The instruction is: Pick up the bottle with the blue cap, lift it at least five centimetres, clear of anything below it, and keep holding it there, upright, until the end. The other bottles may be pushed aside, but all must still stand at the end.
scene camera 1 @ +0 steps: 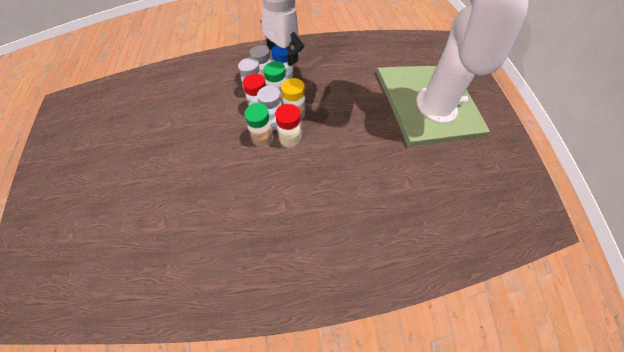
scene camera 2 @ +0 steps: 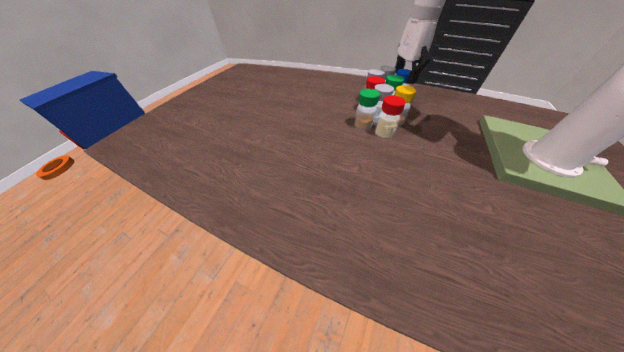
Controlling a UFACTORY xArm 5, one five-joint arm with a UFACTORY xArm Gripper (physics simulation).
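Pixels of known places: gripper, fingertip midpoint: [scene camera 1: 282,55] [scene camera 2: 403,77]; arm's base, origin of the base link: [scene camera 1: 436,105] [scene camera 2: 549,158].
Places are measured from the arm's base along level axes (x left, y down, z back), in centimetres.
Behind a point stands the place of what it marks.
Observation:
The bottle with the blue cap [scene camera 1: 280,54] {z -39.1, x -21.9, y -8.0 cm} [scene camera 2: 403,75] {z -39.1, x -21.2, y -7.6 cm} stands upright at the back right of the bottle group, its body mostly hidden behind the green-capped bottle in front. My gripper [scene camera 1: 283,52] {z -38.3, x -23.6, y -6.0 cm} [scene camera 2: 407,73] {z -38.3, x -23.6, y -6.0 cm} is open, pointing down, with its fingers around the blue cap; the far finger is partly hidden. The other bottles stand upright close by: a grey-capped one [scene camera 1: 259,53] {z -44.3, x -24.3, y -8.0 cm} to its left, a green-capped one [scene camera 1: 274,71] {z -42.0, x -15.7, y -8.0 cm} [scene camera 2: 395,81] {z -41.8, x -14.4, y -7.9 cm} in front, and a yellow-capped one [scene camera 1: 293,90] {z -39.1, x -7.7, y -8.0 cm} [scene camera 2: 405,93] {z -39.2, x -6.6, y -7.9 cm} nearer the camera.
More bottles stand in front and to the left, including red-capped [scene camera 1: 288,117] {z -42.2, x -0.2, y -8.0 cm} [scene camera 2: 393,105] {z -42.4, x 1.1, y -7.8 cm} and green-capped [scene camera 1: 257,115] {z -48.6, x -2.9, y -8.0 cm} [scene camera 2: 369,98] {z -48.5, x -1.3, y -7.7 cm} ones at the front. The arm's base stands on a green board [scene camera 1: 415,132] {z -11.3, x 6.8, y -0.1 cm} [scene camera 2: 520,175] {z -10.8, x 8.9, y -0.1 cm} at the right. A blue box [scene camera 2: 95,112] is beyond the table's left edge.

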